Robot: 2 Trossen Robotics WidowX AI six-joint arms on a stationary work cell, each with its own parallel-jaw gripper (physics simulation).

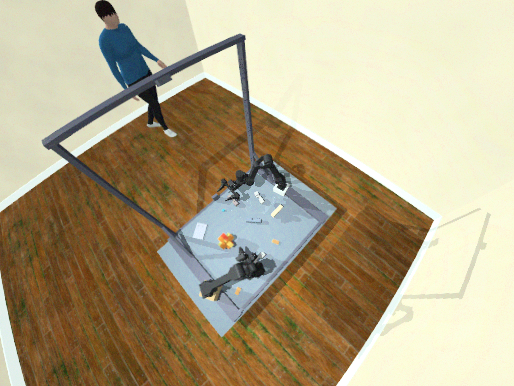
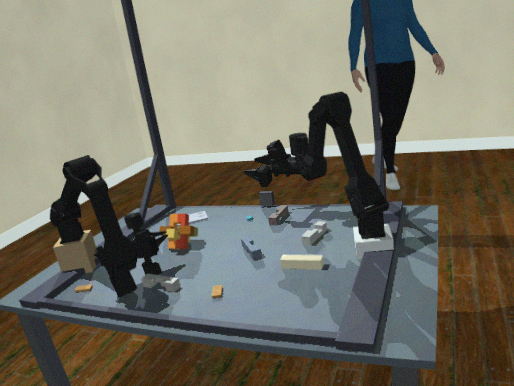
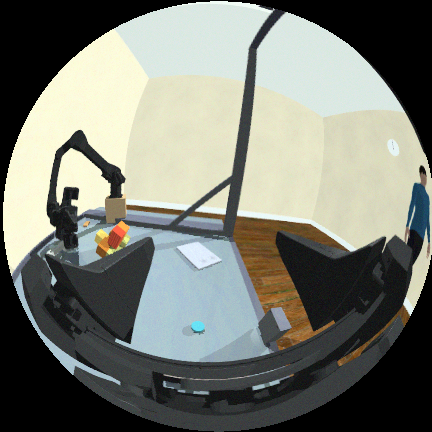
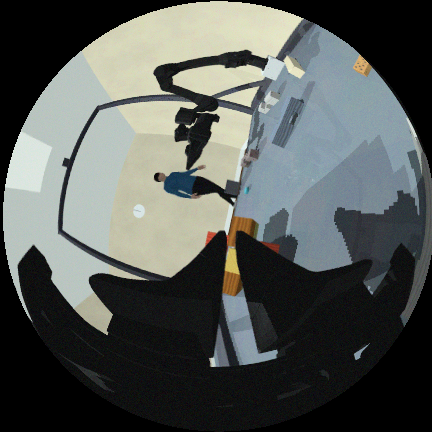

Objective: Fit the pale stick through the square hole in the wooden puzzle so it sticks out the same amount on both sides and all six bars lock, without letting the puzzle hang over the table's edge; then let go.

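Places are measured from the left arm's base along level axes (x ahead, y left, z up), in centimetres.
Pixels of known places: left gripper, fingertip midpoint: (image 1: 221, 196) (image 2: 249, 165) (image 3: 214, 241) (image 4: 187, 166); right gripper, fingertip midpoint: (image 1: 240, 247) (image 2: 166, 233) (image 3: 75, 225) (image 4: 229, 236); left arm's base, origin of the base link: (image 1: 281, 186) (image 2: 372, 233) (image 4: 264, 63); right arm's base, origin of the base link: (image 1: 208, 290) (image 2: 72, 238) (image 3: 115, 195).
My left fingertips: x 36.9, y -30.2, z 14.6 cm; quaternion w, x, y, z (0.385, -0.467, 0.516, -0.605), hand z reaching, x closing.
Observation:
Ahead of a thing's pixels: the offset from my left fingertips to its top centre. Level surfaces: height alone.
The wooden puzzle (image 1: 225, 240) (image 2: 179, 232) (image 3: 112, 239) (image 4: 243, 226), made of red, orange and brown bars, stands on the grey table {dz -19.6 cm} (image 2: 265, 299) well inside its edge. A pale yellow stick (image 4: 231, 261) sits in the puzzle's middle. My right gripper (image 1: 242, 250) (image 2: 163, 236) (image 4: 229, 236) is shut with nothing between the fingers. Its tips point at the puzzle and are right up against the side with the stick's end. My left gripper (image 1: 226, 191) (image 2: 252, 166) (image 3: 214, 240) (image 4: 187, 166) is open and empty, high above the table's far side.
A cream block {dx -17.3, dy +36.7, dz -16.9 cm} (image 2: 301, 261) (image 1: 277, 210), grey and brown notched pieces {dx -1.4, dy +25.2, dz -16.9 cm} (image 2: 251, 247) {dx -7.6, dy +1.5, dz -16.9 cm} (image 2: 278, 215) {dx -20.3, dy +18.8, dz -16.9 cm} (image 2: 314, 233) {dx +21.3, dy +42.9, dz -16.9 cm} (image 2: 161, 282), a grey cube {dx -2.1, dy -11.8, dz -13.9 cm} (image 2: 266, 198) (image 3: 273, 322), a cyan disc {dx +3.3, dy -0.5, dz -18.9 cm} (image 2: 248, 217) (image 3: 197, 327), a white sheet {dx +26.8, dy -6.0, dz -19.1 cm} (image 2: 198, 215) (image 3: 199, 254) and small orange blocks {dx +4.2, dy +47.5, dz -18.9 cm} (image 2: 216, 290) lie about. A person (image 2: 390, 62) stands behind.

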